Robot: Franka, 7 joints.
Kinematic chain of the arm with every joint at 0, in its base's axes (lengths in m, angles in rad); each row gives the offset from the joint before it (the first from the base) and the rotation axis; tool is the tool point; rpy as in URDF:
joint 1: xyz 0 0 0.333 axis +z
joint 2: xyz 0 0 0 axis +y
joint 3: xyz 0 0 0.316 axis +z
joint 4: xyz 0.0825 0 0 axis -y
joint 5: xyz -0.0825 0 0.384 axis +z
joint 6: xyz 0 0 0 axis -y
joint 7: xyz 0.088 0 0 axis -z
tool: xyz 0 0 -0.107 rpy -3.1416 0 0
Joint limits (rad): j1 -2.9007..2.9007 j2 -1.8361..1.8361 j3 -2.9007..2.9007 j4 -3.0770..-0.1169 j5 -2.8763..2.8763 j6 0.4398..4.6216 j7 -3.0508..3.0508
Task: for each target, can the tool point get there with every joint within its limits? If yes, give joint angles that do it. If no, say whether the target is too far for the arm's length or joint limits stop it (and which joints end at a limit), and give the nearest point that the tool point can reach.
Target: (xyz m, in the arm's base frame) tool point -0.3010 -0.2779 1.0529
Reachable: yes | joints 0.2550 -0.5273 -1.6765 -0.5460 2.4341 1.5620 0.1721
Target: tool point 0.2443 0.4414 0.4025
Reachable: yes | joints 0.1548 0.5247 0.7815 -1.8716 1.0313 0.8328 0.2828
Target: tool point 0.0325 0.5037 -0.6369
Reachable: no: too far | nearest point 0.0273 0.4230 -0.3419 | short by 0.306 m
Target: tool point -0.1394 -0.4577 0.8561
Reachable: yes | joints -0.5849 0.5348 -1.6098 -1.3407 -1.7864 1.1302 -0.7415
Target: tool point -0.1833 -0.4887 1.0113
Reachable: yes | joints -1.9248 0.3901 0.0841 -0.4541 -2.1538 2.2670 0.3510
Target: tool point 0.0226 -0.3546 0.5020
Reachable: yes | joints -0.9586 -0.5392 -0.7897 -2.7664 2.1185 1.0818 1.6915
